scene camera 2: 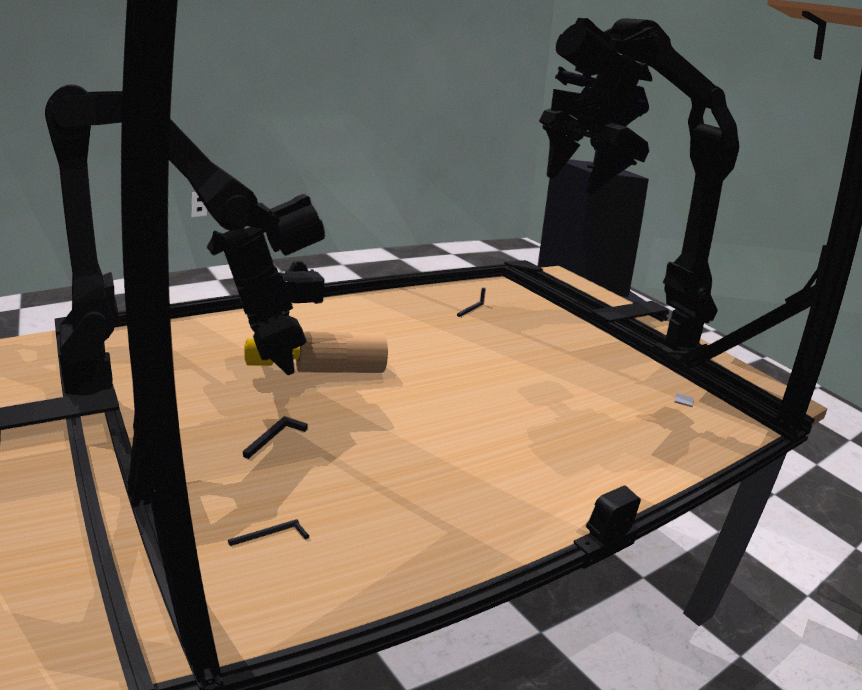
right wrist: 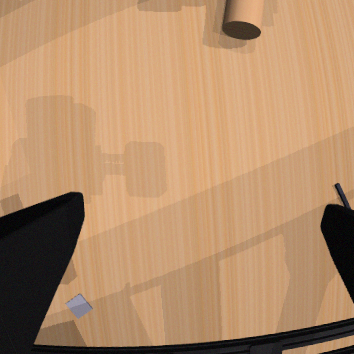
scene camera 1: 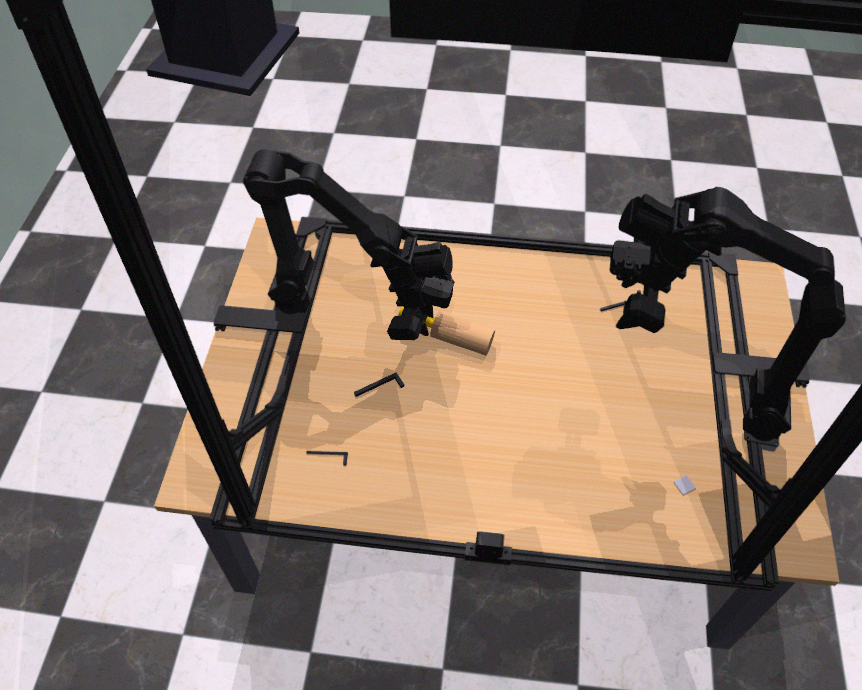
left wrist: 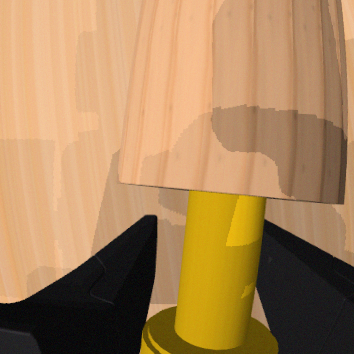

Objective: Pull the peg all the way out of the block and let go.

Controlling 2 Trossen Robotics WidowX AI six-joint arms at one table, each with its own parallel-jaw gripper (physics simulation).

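Frame: origin at the left arm's base, x back, y right, z up, level; millimetres.
Seen in the pictures: left gripper, fingertip midpoint: [scene camera 2: 288, 368] [scene camera 1: 428, 328] [left wrist: 202, 227]; right gripper, fingertip midpoint: [scene camera 2: 568, 185] [right wrist: 207, 211] [scene camera 1: 620, 306]; left arm's base, link origin: [scene camera 2: 87, 388] [scene camera 1: 292, 305]; right arm's base, link origin: [scene camera 2: 682, 343] [scene camera 1: 761, 429].
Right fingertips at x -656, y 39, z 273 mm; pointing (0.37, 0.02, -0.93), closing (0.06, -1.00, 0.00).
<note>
Offsets run from my right fingertips to a thing's middle. "spot": to the spot under its first point.
A yellow peg {dx +361, dy -69, dz -256 mm} [scene camera 1: 429, 322] [scene camera 2: 258, 351] [left wrist: 217, 270] has a collar at its outer end. Its shaft runs up to the end face of the tan wooden cylindrical block {dx +287, dy -64, dz -260 mm} [scene camera 1: 463, 336] [scene camera 2: 348, 353] [left wrist: 235, 90]; its far end is hidden. The block lies on its side, and its other end shows in the right wrist view as a block end {spot: dx +238, dy -58, dz -236 mm} [right wrist: 244, 12]. My left gripper [scene camera 1: 416, 323] [scene camera 2: 282, 353] [left wrist: 202, 227] is shut on the peg's shaft, between collar and block. My right gripper [scene camera 2: 573, 176] [right wrist: 207, 211] is open and empty, high above the table at the right.
Black L-shaped keys {dx +412, dy +99, dz -288 mm} [scene camera 1: 375, 384] [scene camera 2: 266, 436] lie nearer the front, one more key {dx +455, dy +273, dz -289 mm} [scene camera 1: 327, 453] [scene camera 2: 263, 533] beyond them, and another key {dx -8, dy -260, dz -276 mm} [scene camera 2: 470, 308] near the back edge. A small grey plate {dx -195, dy +133, dz -291 mm} [scene camera 1: 684, 485] [scene camera 2: 683, 400] [right wrist: 79, 306] lies at the right. Black rails frame the table.
</note>
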